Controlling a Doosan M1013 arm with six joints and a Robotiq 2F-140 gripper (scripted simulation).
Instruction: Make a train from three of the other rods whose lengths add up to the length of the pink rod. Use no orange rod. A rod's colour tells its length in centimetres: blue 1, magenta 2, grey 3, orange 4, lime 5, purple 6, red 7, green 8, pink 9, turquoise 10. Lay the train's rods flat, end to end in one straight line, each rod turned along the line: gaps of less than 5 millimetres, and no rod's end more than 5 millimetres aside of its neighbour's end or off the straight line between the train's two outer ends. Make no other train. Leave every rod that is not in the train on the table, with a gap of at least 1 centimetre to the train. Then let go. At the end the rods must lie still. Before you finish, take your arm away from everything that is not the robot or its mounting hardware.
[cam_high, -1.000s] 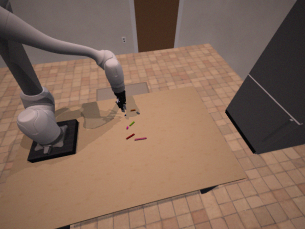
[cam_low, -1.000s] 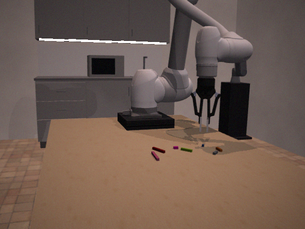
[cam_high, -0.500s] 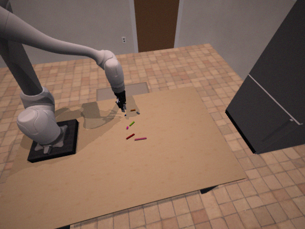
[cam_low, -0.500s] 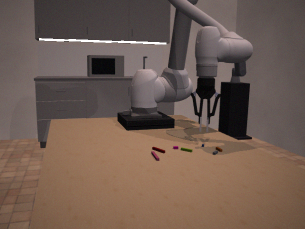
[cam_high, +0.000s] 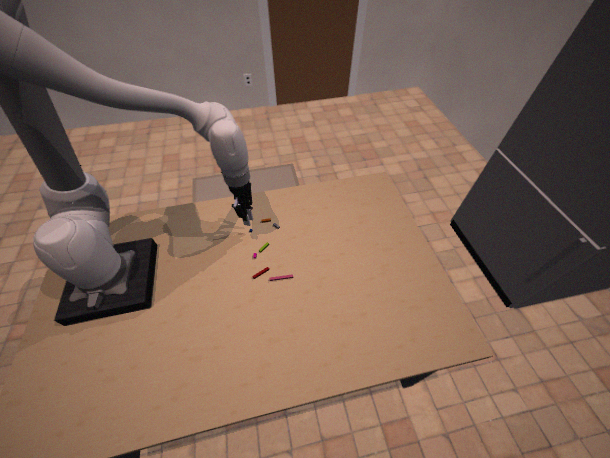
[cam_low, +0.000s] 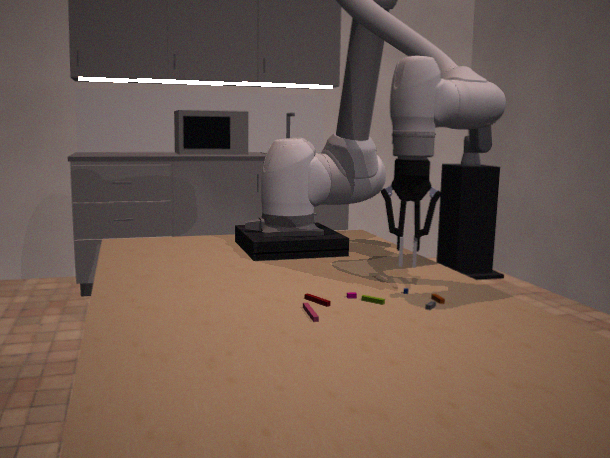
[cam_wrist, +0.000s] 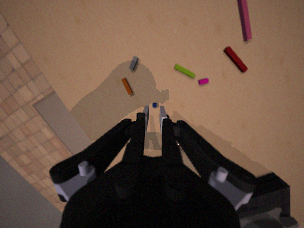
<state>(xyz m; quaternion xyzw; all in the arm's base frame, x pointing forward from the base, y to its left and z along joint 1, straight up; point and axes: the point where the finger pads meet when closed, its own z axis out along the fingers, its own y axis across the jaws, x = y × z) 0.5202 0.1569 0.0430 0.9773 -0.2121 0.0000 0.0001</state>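
Right now the blue rod is 9 cm below my hand. From my hand the other things lie so: grey rod 11 cm ahead, 9 cm below, 1 cm to the left; lime rod 10 cm to the right, 9 cm below, 5 cm ahead; orange rod 9 cm below, 7 cm ahead, 4 cm to the left.
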